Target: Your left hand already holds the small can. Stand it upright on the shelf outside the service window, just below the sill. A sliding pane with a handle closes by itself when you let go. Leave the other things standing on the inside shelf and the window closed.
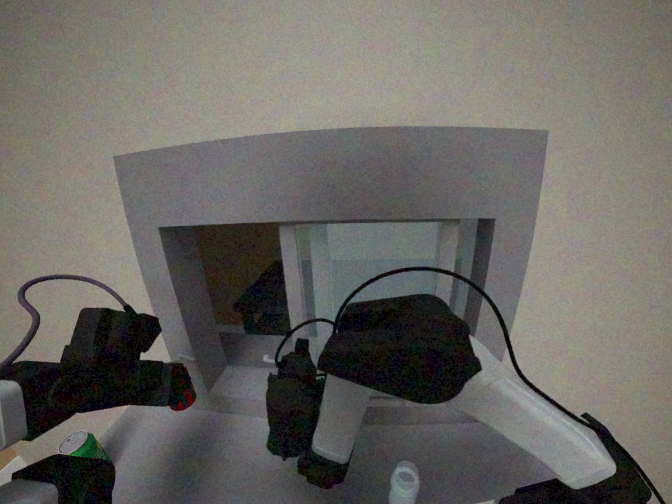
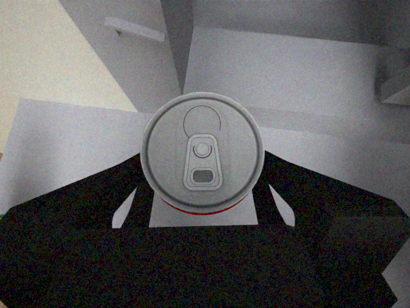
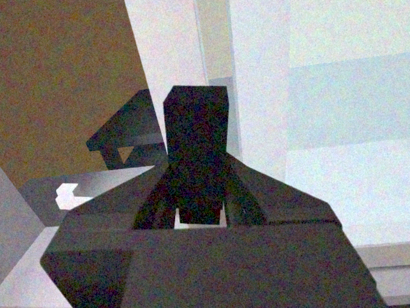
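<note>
The small red can [image 1: 186, 391] [image 2: 202, 115] is upright in my left gripper [image 1: 176, 384] [image 2: 202, 156], which is shut on it, left of the opening on the room side, above the inside shelf [image 1: 162, 450] [image 2: 65, 135]. My right gripper [image 1: 298, 363] [image 3: 199, 161] is shut on the black handle [image 1: 302, 346] [image 3: 196, 120]. The sliding pane [image 1: 291, 271] [image 3: 170, 50] stands to the right, leaving the left part of the window open. The outside shelf cannot be made out clearly. A green can [image 1: 92, 444] and a clear glass [image 1: 404, 482] stand on the inside shelf.
The grey window frame [image 1: 336, 173] surrounds the opening, with its sill [image 1: 244, 379] [image 2: 265, 65] below. A bracket [image 1: 186, 356] [image 2: 135, 29] sticks out at the left jamb. A pale hook [image 1: 268, 358] [image 3: 67, 196] and a dark structure [image 1: 265, 303] [image 3: 125, 130] show through the opening.
</note>
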